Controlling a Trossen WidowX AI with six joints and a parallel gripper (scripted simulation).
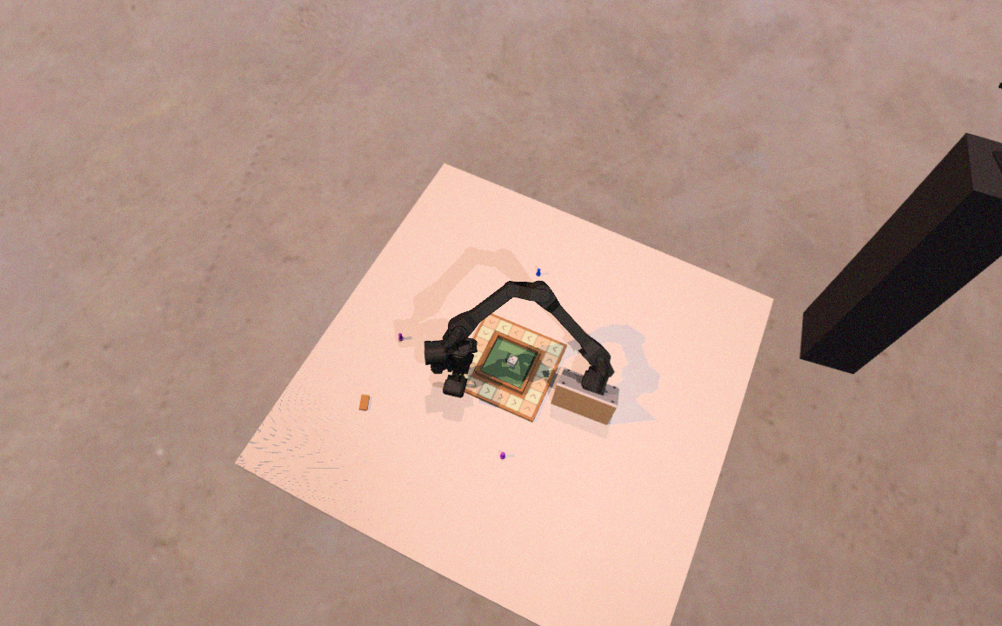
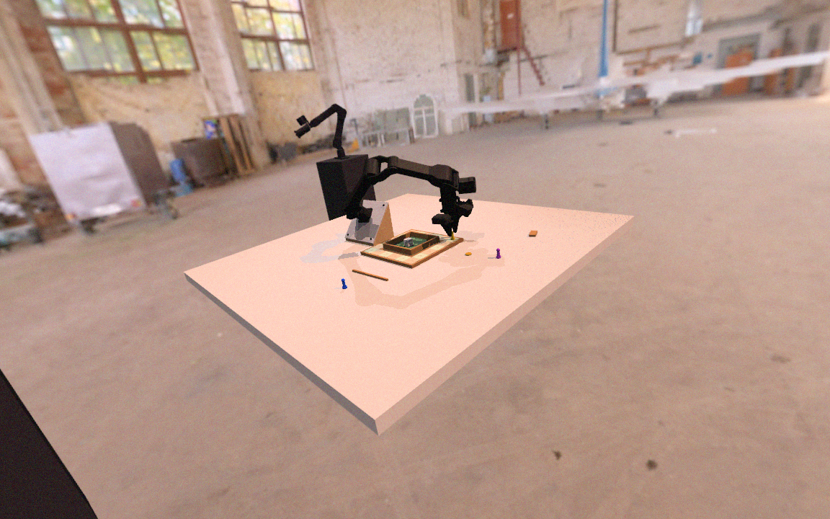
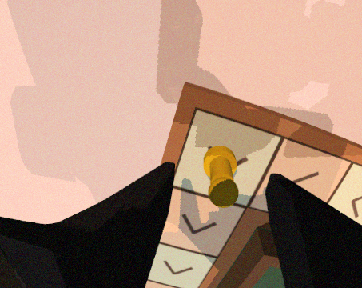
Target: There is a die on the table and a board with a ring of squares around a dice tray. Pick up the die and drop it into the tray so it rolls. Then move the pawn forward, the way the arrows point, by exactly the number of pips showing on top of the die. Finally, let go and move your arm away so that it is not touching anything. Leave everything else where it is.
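The yellow pawn is right at my gripper tip. Round my gripper tip: white die 14 cm behind, 11 cm to the right, 1 cm below; then green dice tray 13 cm behind, 10 cm to the right, 2 cm below; then orange disc 12 cm ahead, 9 cm to the right, 3 cm below.
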